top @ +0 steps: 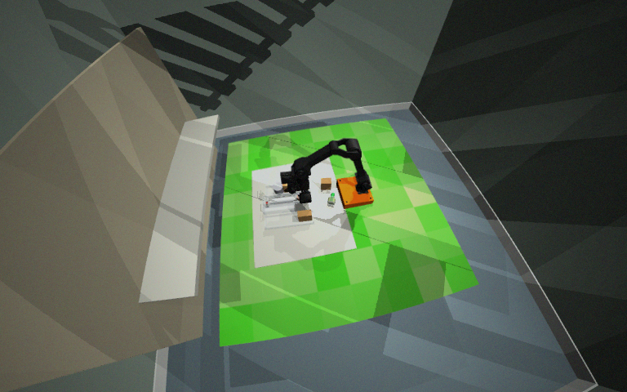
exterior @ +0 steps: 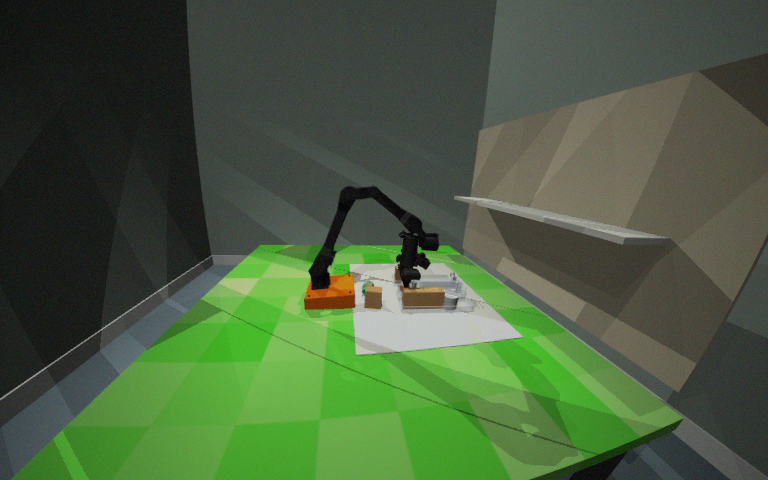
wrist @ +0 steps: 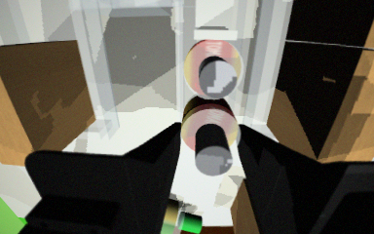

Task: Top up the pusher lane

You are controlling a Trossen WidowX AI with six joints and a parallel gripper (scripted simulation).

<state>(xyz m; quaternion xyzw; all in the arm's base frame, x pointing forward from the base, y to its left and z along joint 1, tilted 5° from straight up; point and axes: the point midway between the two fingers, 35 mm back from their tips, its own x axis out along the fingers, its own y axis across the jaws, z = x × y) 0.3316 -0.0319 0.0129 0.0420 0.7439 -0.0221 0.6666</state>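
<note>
The clear lane tray is 140 mm ahead of my gripper tip, 30 mm below it and 10 mm to the left of it. Round my gripper tip: grey cylinder (150 mm ahead, 90 mm to the right, 20 mm below).
</note>
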